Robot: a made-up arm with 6 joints. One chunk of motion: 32 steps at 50 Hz.
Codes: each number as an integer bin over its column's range. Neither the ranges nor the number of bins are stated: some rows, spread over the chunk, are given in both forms.
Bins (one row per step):
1: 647 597 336 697 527 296
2: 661 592 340 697 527 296
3: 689 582 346 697 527 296
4: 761 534 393 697 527 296
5: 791 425 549 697 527 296
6: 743 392 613 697 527 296
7: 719 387 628 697 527 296
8: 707 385 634 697 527 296
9: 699 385 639 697 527 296
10: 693 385 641 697 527 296
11: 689 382 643 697 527 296
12: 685 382 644 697 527 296
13: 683 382 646 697 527 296
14: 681 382 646 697 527 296
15: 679 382 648 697 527 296
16: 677 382 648 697 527 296
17: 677 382 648 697 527 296
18: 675 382 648 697 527 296
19: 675 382 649 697 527 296
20: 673 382 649 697 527 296
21: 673 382 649 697 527 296
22: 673 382 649 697 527 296
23: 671 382 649 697 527 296
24: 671 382 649 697 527 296
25: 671 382 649 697 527 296
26: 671 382 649 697 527 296
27: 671 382 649 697 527 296
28: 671 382 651 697 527 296
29: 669 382 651 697 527 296
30: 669 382 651 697 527 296
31: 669 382 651 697 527 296
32: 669 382 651 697 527 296
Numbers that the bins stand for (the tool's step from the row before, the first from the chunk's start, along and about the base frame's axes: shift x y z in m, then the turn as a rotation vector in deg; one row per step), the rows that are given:
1: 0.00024 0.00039 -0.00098 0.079 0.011 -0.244
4: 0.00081 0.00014 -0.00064 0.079 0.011 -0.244
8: 0.00054 -0.00046 0.00081 0.079 0.011 -0.244
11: 0.00045 -0.00047 0.00086 0.079 0.011 -0.244
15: 0.00040 -0.00047 0.00089 0.079 0.011 -0.244
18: 0.00038 -0.00047 0.00089 0.079 0.011 -0.244
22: 0.00037 -0.00047 0.00090 0.079 0.011 -0.244
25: 0.00036 -0.00047 0.00090 0.079 0.011 -0.244
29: 0.00035 -0.00047 0.00091 0.079 0.011 -0.244
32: 0.00035 -0.00047 0.00091 0.079 0.011 -0.244
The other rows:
2: 0.00031 0.00037 -0.00096 0.079 0.011 -0.244
3: 0.00045 0.00033 -0.00092 0.079 0.011 -0.244
5: 0.00096 -0.00030 0.00030 0.079 0.011 -0.244
6: 0.00072 -0.00043 0.00068 0.079 0.011 -0.244
7: 0.00060 -0.00045 0.00077 0.079 0.011 -0.244
9: 0.00050 -0.00046 0.00084 0.079 0.011 -0.244
10: 0.00047 -0.00046 0.00085 0.079 0.011 -0.244
12: 0.00043 -0.00047 0.00087 0.079 0.011 -0.244
13: 0.00042 -0.00047 0.00088 0.079 0.011 -0.244
14: 0.00041 -0.00047 0.00088 0.079 0.011 -0.244
16: 0.00039 -0.00047 0.00089 0.079 0.011 -0.244
17: 0.00039 -0.00047 0.00089 0.079 0.011 -0.244
19: 0.00038 -0.00047 0.00090 0.079 0.011 -0.244
20: 0.00037 -0.00047 0.00090 0.079 0.011 -0.244
21: 0.00037 -0.00047 0.00090 0.079 0.011 -0.244
23: 0.00036 -0.00047 0.00090 0.079 0.011 -0.244
24: 0.00036 -0.00047 0.00090 0.079 0.011 -0.244
26: 0.00036 -0.00047 0.00090 0.079 0.011 -0.244
27: 0.00036 -0.00047 0.00090 0.079 0.011 -0.244
28: 0.00036 -0.00047 0.00091 0.079 0.011 -0.244
30: 0.00035 -0.00047 0.00091 0.079 0.011 -0.244
31: 0.00035 -0.00047 0.00091 0.079 0.011 -0.244

